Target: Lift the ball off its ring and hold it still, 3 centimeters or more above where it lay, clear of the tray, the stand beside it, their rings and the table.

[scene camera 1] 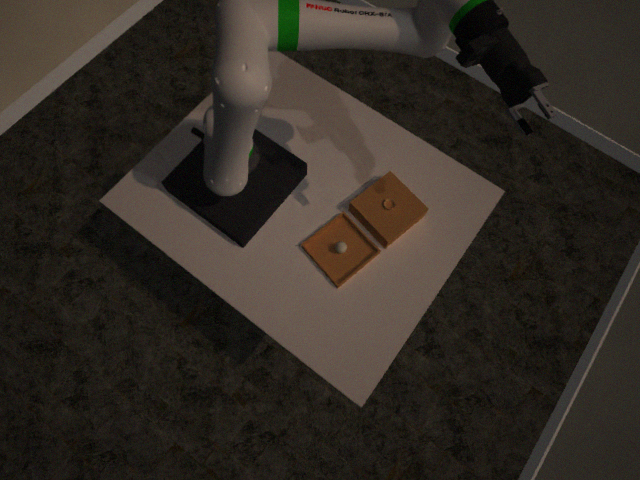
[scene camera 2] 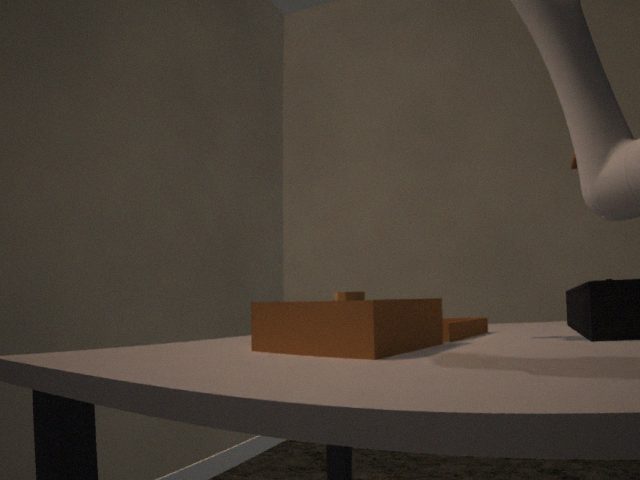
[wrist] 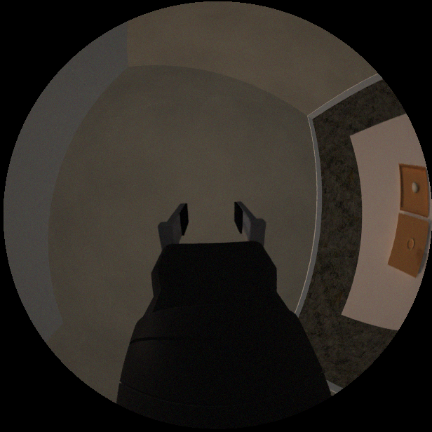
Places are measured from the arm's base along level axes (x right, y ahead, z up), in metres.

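Pixels of known places: gripper, fingertip midpoint: (scene camera 1: 540,126).
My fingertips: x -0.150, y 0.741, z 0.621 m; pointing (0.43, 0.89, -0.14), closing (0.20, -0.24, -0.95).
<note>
For each thing: its top centre in the pictures, then the offset to it from my fingertips. "*": a spot on its surface instead. Level surfaces: height alone.
- small pale ball, top centre: (scene camera 1: 341,245) dy -0.269, dx +0.207, dz -0.643 m
- low orange tray, surface spot: (scene camera 1: 358,268) * dy -0.181, dx +0.234, dz -0.666 m
- tray's side, surface spot: (scene camera 2: 466,329) * dy -0.355, dx +0.162, dz -0.679 m
- empty ring, surface spot: (scene camera 2: 349,296) * dy -0.218, dx -0.020, dz -0.622 m
- pale table, surface height: dz -0.693 m
A small pale ball (scene camera 1: 340,247) (wrist: 415,188) sits near the middle of the low orange tray (scene camera 1: 358,268) (wrist: 407,209); its ring is hidden beneath it. The tray's side (scene camera 2: 466,329) shows in scene camera 2, where the ball does not show. The taller orange stand (scene camera 1: 372,210) (scene camera 2: 313,329) (wrist: 407,260) is beside the tray, with an empty ring (scene camera 1: 383,207) (scene camera 2: 349,296) (wrist: 408,244) on top. My gripper (scene camera 1: 537,118) (wrist: 210,211) is open and empty, at the upper right in scene camera 1, far from the ball. It does not show in scene camera 2.
The pale table (scene camera 1: 289,289) (scene camera 2: 180,369) (wrist: 377,200) bears the tray and stand. A black base plate (scene camera 1: 242,217) (scene camera 2: 604,310) lies under the arm, left of the tray in scene camera 1. The wrist view faces mostly walls, with the table at its right edge.
</note>
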